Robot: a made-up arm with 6 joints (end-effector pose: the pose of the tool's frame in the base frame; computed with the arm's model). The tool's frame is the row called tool.
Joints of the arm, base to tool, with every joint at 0 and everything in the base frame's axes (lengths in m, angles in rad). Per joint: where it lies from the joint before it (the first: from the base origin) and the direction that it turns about. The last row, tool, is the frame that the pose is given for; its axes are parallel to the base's.
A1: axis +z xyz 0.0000 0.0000 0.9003
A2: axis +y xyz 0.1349 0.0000 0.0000
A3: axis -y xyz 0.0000 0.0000 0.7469
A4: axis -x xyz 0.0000 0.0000 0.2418
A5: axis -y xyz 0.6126 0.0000 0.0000
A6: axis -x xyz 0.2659 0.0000 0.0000
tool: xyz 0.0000 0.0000 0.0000
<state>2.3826 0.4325 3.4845 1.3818 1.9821 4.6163</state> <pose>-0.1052 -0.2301 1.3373 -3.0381 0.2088 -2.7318</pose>
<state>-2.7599 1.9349 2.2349 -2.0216 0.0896 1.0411</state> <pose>-1.4953 -0.5771 1.1147 1.0036 -0.2600 -2.8433</pose>
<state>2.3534 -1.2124 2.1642 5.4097 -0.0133 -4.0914</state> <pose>0.9592 -0.9685 0.7248 1.8209 0.2265 -0.7987</pose>
Working (the frame after each row of the table, in the pose's form):
after A1: 0.0000 0.0000 0.9003 0.0000 0.0000 2.3534
after A2: -0.0951 0.0957 0.9003 0.0000 -1.2124 2.3534
after A3: 0.3981 -0.4003 1.1623 3.1416 0.2350 -0.7882
after A4: 0.3584 -0.3604 0.9271 -2.2681 0.2350 -0.7882
after A5: 0.7785 -0.7828 0.7845 -2.2705 0.2265 -0.7987
after A6: 0.9592 -0.9685 0.7248 1.8209 0.2265 -0.7987

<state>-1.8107 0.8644 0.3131 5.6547 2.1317 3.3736</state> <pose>-0.4438 -1.2570 1.4994 -1.9553 -1.0394 2.7144</pose>
Working (the frame after each row of the table, in the pose's form):
after A1: 0.0000 0.0000 0.9003 0.0000 0.0000 -1.8107
after A2: -0.0321 -0.1310 0.9003 0.0000 0.8644 -1.8107
after A3: -0.1671 -0.6829 1.3851 0.0000 0.5513 -1.8107
after A4: -0.1972 -0.8060 1.5911 0.6285 0.5513 -1.8107
after A5: -0.3211 -1.3129 1.2702 1.4183 -1.0394 2.7144
after A6: -0.4438 -1.2570 1.4994 -1.9553 -1.0394 2.7144

